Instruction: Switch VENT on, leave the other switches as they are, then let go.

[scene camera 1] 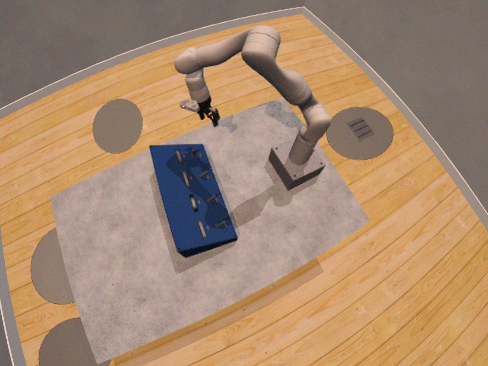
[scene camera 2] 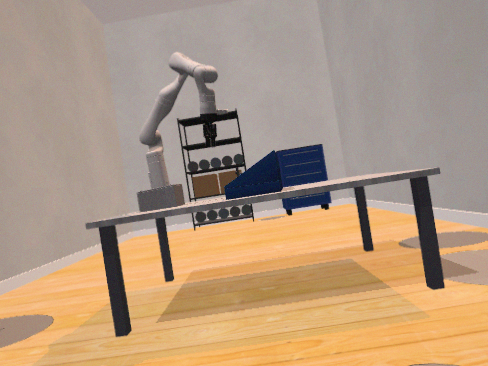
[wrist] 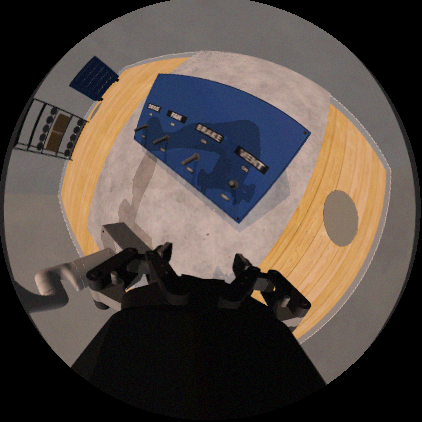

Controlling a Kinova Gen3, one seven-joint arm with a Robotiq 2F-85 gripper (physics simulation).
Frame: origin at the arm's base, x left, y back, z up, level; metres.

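Where they show: gripper, between the fingertips: [scene camera 1: 209,122] [scene camera 2: 210,146] [wrist: 202,255]; arm's base, origin of its link: [scene camera 1: 298,156] [scene camera 2: 161,187].
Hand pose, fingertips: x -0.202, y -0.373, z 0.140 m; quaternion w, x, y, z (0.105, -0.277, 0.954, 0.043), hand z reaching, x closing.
Things, the pixels of their top centre, and the offset from my fingertips. Level surfaces: height alone.
- VENT lever, centre of its top: [wrist: 231,182] dy -0.097, dx +0.049, dz -0.110 m
- BRAKE lever, centre of its top: [wrist: 185,157] dy -0.078, dx +0.168, dz -0.122 m
- FAN lever, centre of its top: [wrist: 156,137] dy -0.071, dx +0.288, dz -0.122 m
- DRIVE lever, centre of its top: [wrist: 136,125] dy -0.064, dx +0.408, dz -0.122 m
- table, height of its surface: dz -0.259 m
The blue sloped switch panel [scene camera 1: 162,165] [scene camera 2: 260,175] [wrist: 200,95] stands on the table. In the wrist view the VENT lever [wrist: 233,184] sits nearest the panel's lower right corner, between its ON mark and its lower mark. I see it nearly end-on; it seems to lean to the lower, OFF side. The BRAKE lever [wrist: 190,160], FAN lever [wrist: 161,140] and DRIVE lever [wrist: 142,128] lean toward the lower left. My gripper [scene camera 1: 212,119] [scene camera 2: 210,144] [wrist: 202,255] is open and empty. It hangs above and beside the panel's VENT end, apart from every lever.
The table [scene camera 1: 125,300] [scene camera 2: 360,181] carries the panel and the arm's grey base block [scene camera 1: 295,176] [scene camera 2: 160,198]. A black shelf rack [scene camera 2: 181,150] and a blue drawer cabinet [scene camera 2: 305,172] [wrist: 94,78] stand on the floor beyond the table.
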